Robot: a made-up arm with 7 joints.
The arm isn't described. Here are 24 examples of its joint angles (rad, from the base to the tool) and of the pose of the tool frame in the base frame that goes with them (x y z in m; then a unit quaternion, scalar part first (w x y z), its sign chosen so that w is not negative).
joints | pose
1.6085 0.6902 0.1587 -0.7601 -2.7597 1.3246 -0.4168 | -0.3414 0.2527 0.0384 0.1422 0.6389 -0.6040 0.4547
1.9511 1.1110 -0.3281 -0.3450 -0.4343 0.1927 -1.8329 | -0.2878 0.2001 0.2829 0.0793 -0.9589 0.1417 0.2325
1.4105 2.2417 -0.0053 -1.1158 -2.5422 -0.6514 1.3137 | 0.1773 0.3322 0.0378 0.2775 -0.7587 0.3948 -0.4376
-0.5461 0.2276 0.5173 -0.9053 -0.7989 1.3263 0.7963 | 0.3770 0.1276 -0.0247 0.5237 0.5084 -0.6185 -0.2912
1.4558 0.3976 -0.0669 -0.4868 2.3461 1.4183 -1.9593 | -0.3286 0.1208 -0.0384 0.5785 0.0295 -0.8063 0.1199
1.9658 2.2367 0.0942 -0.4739 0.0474 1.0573 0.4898 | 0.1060 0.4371 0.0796 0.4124 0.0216 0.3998 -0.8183
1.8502 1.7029 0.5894 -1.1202 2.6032 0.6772 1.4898 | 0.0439 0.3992 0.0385 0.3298 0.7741 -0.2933 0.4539
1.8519 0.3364 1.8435 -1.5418 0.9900 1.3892 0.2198 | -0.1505 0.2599 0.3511 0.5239 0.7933 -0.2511 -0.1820
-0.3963 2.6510 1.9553 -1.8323 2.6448 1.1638 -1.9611 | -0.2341 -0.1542 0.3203 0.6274 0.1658 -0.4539 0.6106
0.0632 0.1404 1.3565 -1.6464 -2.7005 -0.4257 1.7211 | 0.0629 0.2862 0.0058 0.3062 0.3745 -0.5411 -0.6879
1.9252 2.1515 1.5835 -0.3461 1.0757 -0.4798 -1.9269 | 0.1999 0.3569 0.1325 0.1610 -0.0343 0.2681 -0.9492
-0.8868 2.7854 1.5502 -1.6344 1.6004 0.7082 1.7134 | -0.2671 -0.1773 0.3376 0.5973 0.3067 0.7380 0.0666
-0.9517 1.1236 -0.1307 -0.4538 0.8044 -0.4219 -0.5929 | 0.2835 0.2253 0.1901 0.2339 -0.4741 0.5904 0.6099
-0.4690 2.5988 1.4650 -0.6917 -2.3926 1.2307 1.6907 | -0.1438 0.0550 0.5514 0.3873 -0.7415 -0.5333 0.1259
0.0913 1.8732 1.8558 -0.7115 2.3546 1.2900 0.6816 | -0.0201 0.3189 0.4541 0.2917 0.1831 0.8596 -0.3775
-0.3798 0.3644 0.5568 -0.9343 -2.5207 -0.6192 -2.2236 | 0.2613 0.2304 -0.0407 0.2656 0.4179 -0.7877 0.3666
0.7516 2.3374 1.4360 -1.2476 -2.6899 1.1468 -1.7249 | 0.2817 0.0676 0.4718 0.6060 0.4003 0.6338 0.2661
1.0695 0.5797 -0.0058 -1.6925 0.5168 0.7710 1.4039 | 0.0313 0.1657 -0.1686 0.6322 0.5291 -0.5562 0.1049
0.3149 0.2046 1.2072 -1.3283 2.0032 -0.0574 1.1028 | 0.0088 0.2885 -0.0707 0.4109 -0.4827 0.2123 -0.7437
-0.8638 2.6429 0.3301 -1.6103 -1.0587 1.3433 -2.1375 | 0.0065 -0.0117 0.5529 0.8478 0.3773 0.3490 -0.1311
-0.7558 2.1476 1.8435 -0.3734 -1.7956 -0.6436 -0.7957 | -0.0826 0.3091 0.3646 0.2570 0.4665 0.2133 -0.8191
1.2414 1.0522 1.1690 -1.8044 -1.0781 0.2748 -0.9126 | 0.1131 0.3522 0.1090 0.2441 -0.2073 0.4568 -0.8299
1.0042 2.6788 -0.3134 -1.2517 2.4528 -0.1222 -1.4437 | 0.3112 0.2263 0.0845 0.2159 -0.1981 -0.2902 -0.9110
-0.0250 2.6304 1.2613 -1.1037 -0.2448 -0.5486 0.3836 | 0.0950 -0.0449 0.5157 0.6479 -0.1635 -0.0958 0.7377
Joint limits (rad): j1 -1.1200..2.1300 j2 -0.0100..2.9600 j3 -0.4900..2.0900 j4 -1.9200..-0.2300 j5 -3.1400..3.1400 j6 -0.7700..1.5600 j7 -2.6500..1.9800
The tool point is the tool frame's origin. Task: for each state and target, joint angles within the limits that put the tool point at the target. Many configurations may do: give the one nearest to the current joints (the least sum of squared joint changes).
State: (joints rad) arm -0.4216 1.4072 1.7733 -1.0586 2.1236 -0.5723 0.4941
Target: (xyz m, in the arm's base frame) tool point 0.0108 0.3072 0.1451
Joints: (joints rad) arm -0.5746 0.6846 1.7868 -1.5911 2.0464 -0.7700 0.3367
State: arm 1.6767 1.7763 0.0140 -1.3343 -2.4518 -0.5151 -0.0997
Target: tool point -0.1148 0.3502 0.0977
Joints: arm 1.8788 1.5997 -0.1024 -1.0092 -2.4472 -0.7668 -0.0396
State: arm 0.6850 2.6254 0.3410 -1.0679 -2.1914 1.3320 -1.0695
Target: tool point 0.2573 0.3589 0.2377
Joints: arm 0.6056 2.0257 0.0703 -1.0222 -2.2186 0.9754 -1.3856
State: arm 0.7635 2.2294 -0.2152 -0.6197 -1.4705 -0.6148 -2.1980
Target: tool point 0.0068 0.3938 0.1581
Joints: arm 0.3438 1.5700 -0.2457 -0.3895 -1.3464 -0.6912 -1.6655
